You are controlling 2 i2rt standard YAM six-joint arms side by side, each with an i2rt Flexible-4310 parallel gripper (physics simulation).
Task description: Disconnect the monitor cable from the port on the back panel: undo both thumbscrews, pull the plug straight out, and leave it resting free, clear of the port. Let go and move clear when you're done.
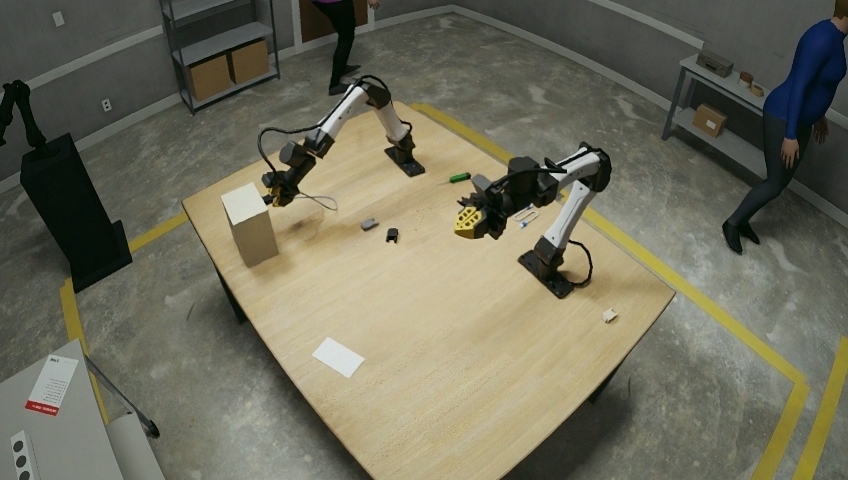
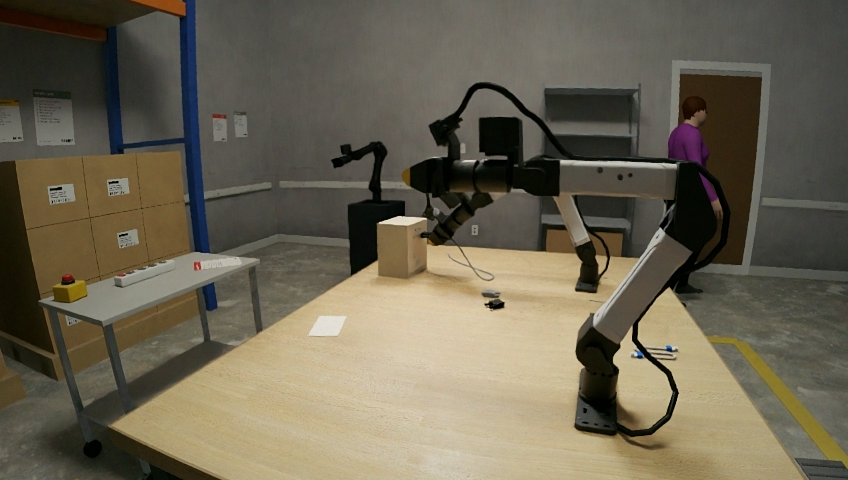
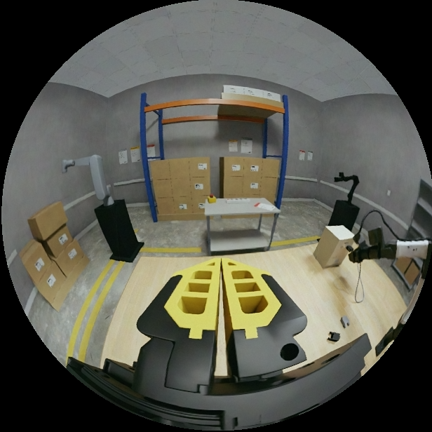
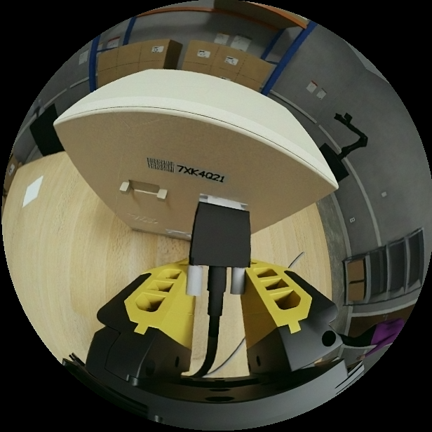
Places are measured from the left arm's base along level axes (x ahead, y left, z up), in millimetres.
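Pixels of known places: left gripper, fingertip midpoint: [image 1: 454, 231] [image 2: 402, 176]; right gripper, fingertip midpoint: [image 1: 270, 203] [image 2: 430, 241]; left arm's base, link origin: [image 1: 545, 274] [image 2: 596, 400]; right arm's base, link origin: [image 1: 404, 161] [image 2: 588, 283].
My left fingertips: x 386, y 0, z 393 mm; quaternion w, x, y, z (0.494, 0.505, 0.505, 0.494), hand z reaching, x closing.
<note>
For each thing: its top centre in the pictures, then the offset to it from my left fingertips. "pt": a spot on its surface instead. Level surfaces: height alone.
- beige box, top centre: [image 1: 244, 202] [image 2: 403, 220] 300 mm ahead, 624 mm right, 204 mm down
- table, surface height: 393 mm down
- grey piece, top centre: [image 2: 491, 291] [image 1: 369, 222] 61 mm back, 482 mm right, 377 mm down
- black piece, top centre: [image 2: 495, 301] [image 1: 392, 233] 95 mm back, 398 mm right, 377 mm down
- green screwdriver, top centre: [image 1: 453, 177] 424 mm back, 509 mm right, 375 mm down
- white card, top centre: [image 1: 337, 357] [image 2: 328, 325] 273 mm ahead, 105 mm right, 391 mm down
- small pale block, top centre: [image 1: 610, 313] 432 mm back, 246 mm left, 377 mm down
- cable's thin loop, surface spot: [image 1: 325, 205] pt 35 mm ahead, 599 mm right, 339 mm down
The beige box [image 1: 245, 202] [image 2: 393, 248] [image 3: 330, 245] [image 4: 150, 135] stands upright. The black plug [image 4: 221, 235] points into the port [image 4: 223, 201] on its back panel. Two pale thumbscrews [image 4: 194, 281] [image 4: 238, 281] stick out of the plug's rear; whether they are loose cannot be told. The black cable [image 4: 215, 305] leaves between them. My right gripper [image 1: 270, 199] [image 2: 428, 236] [image 4: 217, 262] is open, its fingertips at either side of the plug's rear; the plug hides the very tips. My left gripper [image 1: 467, 221] [image 2: 406, 177] [image 3: 220, 262] is shut and empty, high above the table, far from the box.
On the table [image 1: 380, 297] lie a grey piece [image 1: 369, 224], a black piece [image 1: 392, 234], a green screwdriver [image 1: 460, 177], blue-ended parts [image 1: 524, 224], a white card [image 1: 338, 356] and a small pale block [image 1: 609, 314]. The cable's thin loop [image 1: 326, 202] hangs beside the right gripper.
</note>
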